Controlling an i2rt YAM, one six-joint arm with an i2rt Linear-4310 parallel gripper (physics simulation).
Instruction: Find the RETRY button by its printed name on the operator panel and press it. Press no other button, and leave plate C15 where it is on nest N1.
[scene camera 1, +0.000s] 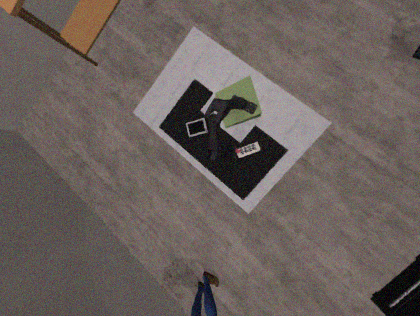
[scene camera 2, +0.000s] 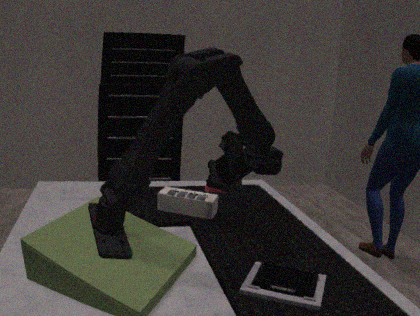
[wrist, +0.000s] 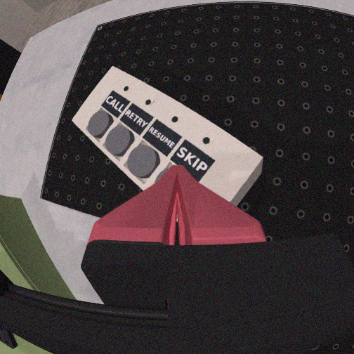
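Pixels of known places: gripper, fingertip midpoint: (scene camera 1: 240, 151) (scene camera 2: 205, 189); arm's base, link origin: (scene camera 1: 243, 104) (scene camera 2: 107, 230).
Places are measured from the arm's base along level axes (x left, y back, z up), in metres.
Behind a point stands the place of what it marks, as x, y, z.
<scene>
The cream operator panel (scene camera 1: 255, 149) @(0.238, -0.246, -0.007) (scene camera 2: 186, 206) @(0.164, -0.258, -0.032) (wrist: 231, 162) carries a row of grey round buttons with printed labels. In the wrist view, the RETRY button (wrist: 119, 141) is between the CALL button (wrist: 99, 123) and the RESUME button (wrist: 142, 160). The SKIP button (wrist: 164, 175) is mostly hidden behind the red fingertips. My gripper (scene camera 1: 238, 150) @(0.153, -0.310, 0.019) (scene camera 2: 215, 190) @(0.153, -0.310, 0.019) (wrist: 176, 174) is shut and empty, its tips at the SKIP end of the panel; their height over it is unclear. Dark plate C15 (scene camera 1: 196, 127) @(-0.247, -0.307, -0.038) (scene camera 2: 285, 280) @(-0.260, -0.296, -0.033) rests in the white-framed nest N1 (scene camera 2: 285, 299) @(-0.299, -0.271, -0.048).
A green wedge (scene camera 1: 237, 89) @(-0.091, 0.079, -0.002) (scene camera 2: 160, 250) @(-0.065, -0.103, -0.029) (wrist: 30, 240) carries the arm's base. The panel and nest are on a black perforated mat (scene camera 1: 240, 175) @(0.240, -0.469, -0.059) (scene camera 2: 225, 240) @(-0.014, -0.292, -0.059) (wrist: 305, 100) on the pale table. A person (scene camera 1: 210, 300) (scene camera 2: 400, 110) stands beyond the table. A black cabinet (scene camera 2: 142, 40) stands behind.
</scene>
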